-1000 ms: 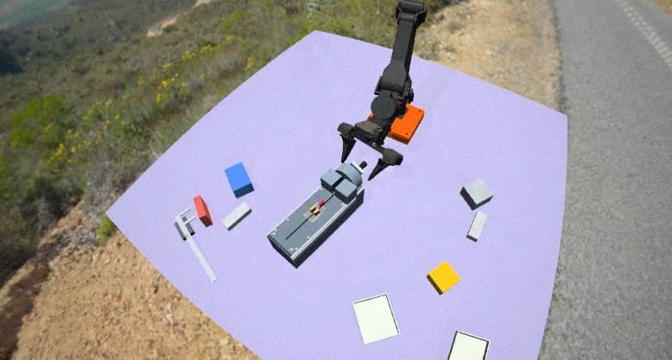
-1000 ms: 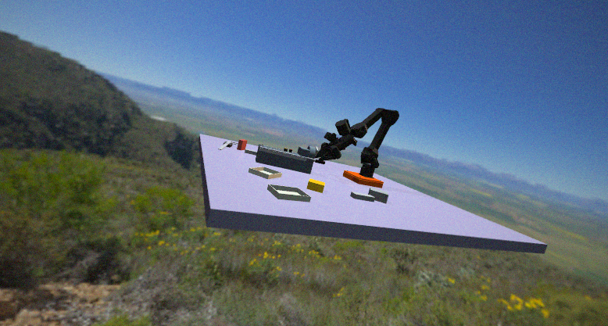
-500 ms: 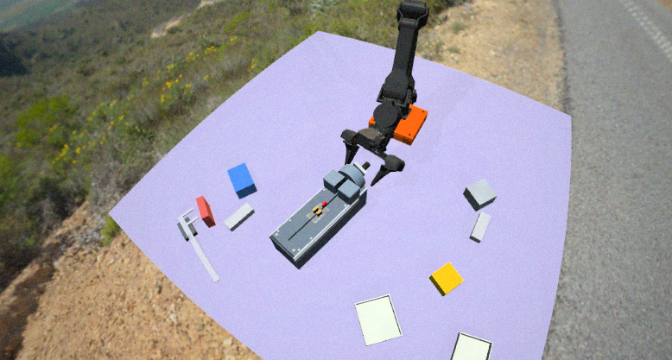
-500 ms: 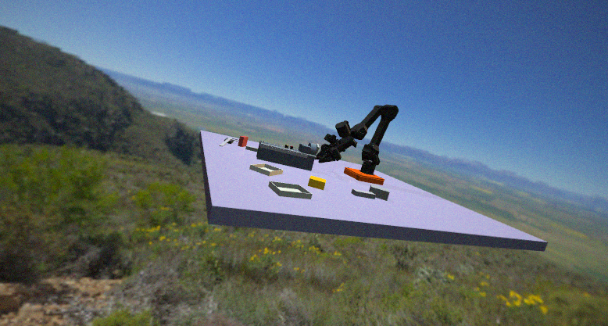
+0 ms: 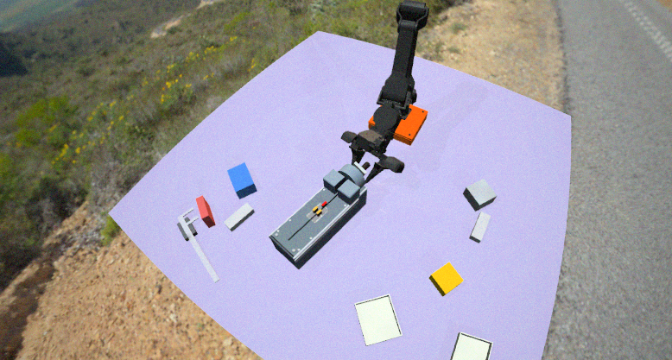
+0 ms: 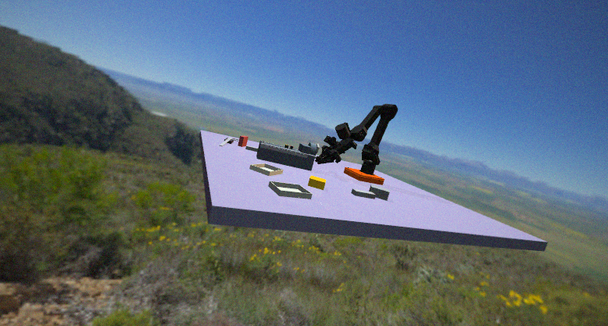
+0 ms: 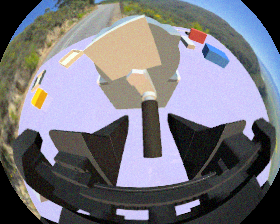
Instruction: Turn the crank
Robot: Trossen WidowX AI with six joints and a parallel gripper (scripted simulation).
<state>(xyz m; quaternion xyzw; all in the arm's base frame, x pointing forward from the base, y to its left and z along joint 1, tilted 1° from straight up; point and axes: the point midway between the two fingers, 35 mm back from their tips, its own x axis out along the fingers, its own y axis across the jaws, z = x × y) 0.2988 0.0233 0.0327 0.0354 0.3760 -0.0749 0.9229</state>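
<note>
My gripper tip is 14 cm short of the red pointer, 4 cm below it and 1 cm to the left of it. Round my gripper tip: blue block: 30 cm to the right, 17 cm ahead, 2 cm below; then grey cube: 33 cm to the left, 14 cm behind, 2 cm below; then dark crank handle: 2 cm behind, 2 cm above.
</note>
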